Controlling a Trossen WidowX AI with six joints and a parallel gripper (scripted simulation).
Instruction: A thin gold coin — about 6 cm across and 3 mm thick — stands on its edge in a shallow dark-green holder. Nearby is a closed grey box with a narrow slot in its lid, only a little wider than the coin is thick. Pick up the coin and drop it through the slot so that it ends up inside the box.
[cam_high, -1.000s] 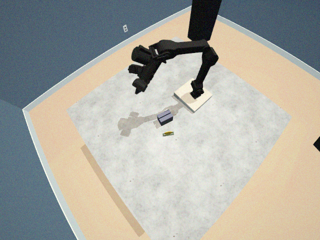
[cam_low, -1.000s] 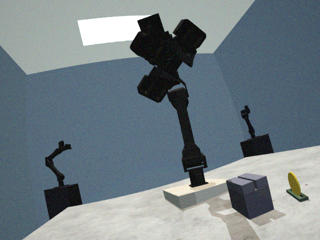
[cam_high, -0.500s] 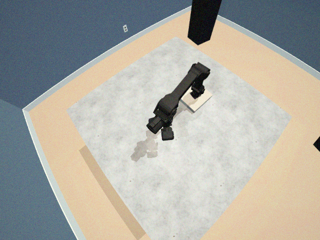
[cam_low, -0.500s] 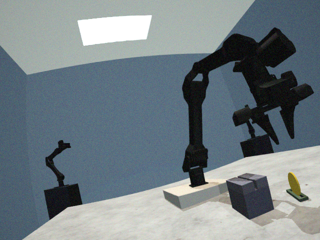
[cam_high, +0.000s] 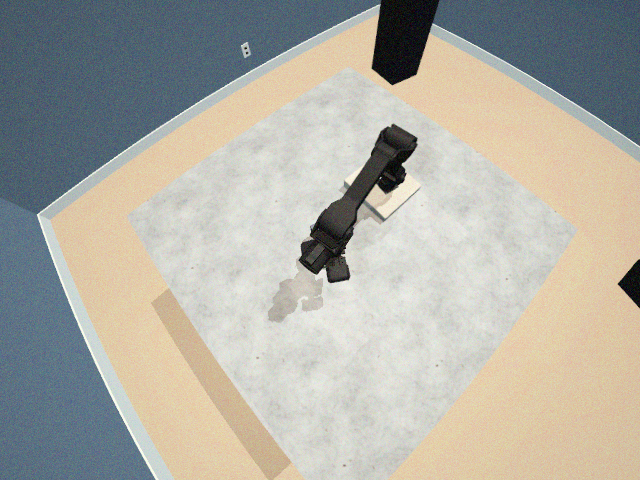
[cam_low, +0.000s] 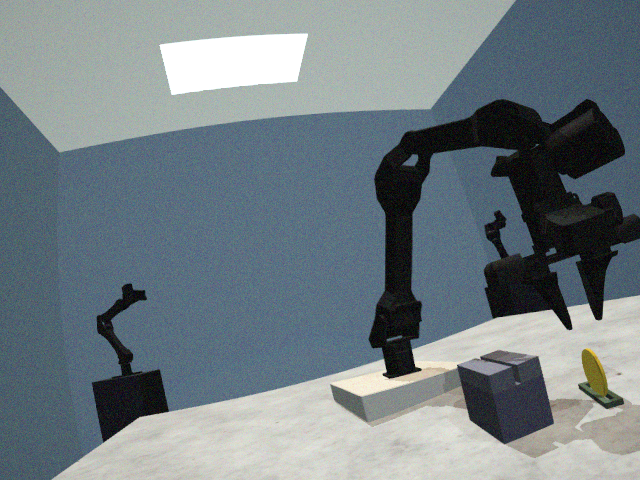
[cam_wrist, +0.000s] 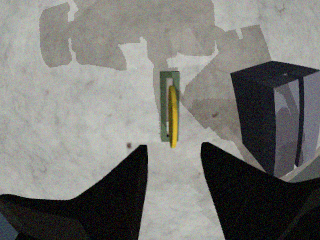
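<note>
The gold coin is 6 cm below my gripper tip.
</note>
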